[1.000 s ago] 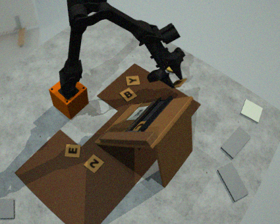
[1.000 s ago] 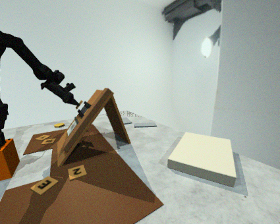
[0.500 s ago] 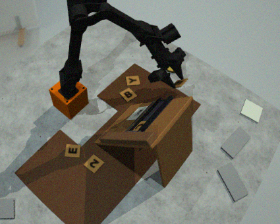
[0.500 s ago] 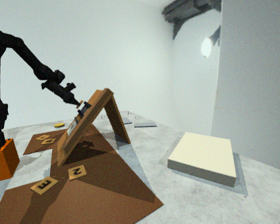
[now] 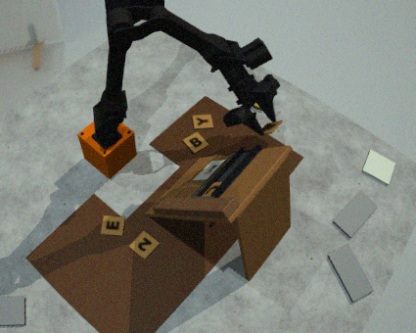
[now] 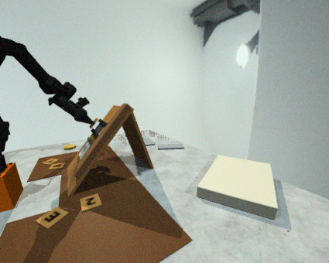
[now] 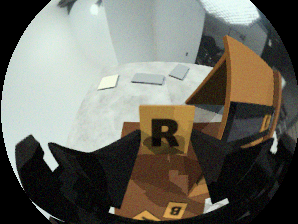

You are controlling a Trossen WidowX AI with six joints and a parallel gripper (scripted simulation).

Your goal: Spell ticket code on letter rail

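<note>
Right now the white ticket is 16 cm to the right of my gripper tip, 8 cm below it and 6 cm behind it. Round my gripper tip: yellow disc 22 cm to the left, 17 cm below, 15 cm behind; then cream plate 30 cm ahead, 28 cm to the left, 17 cm below; then letter tile right at my gripper tip.
</note>
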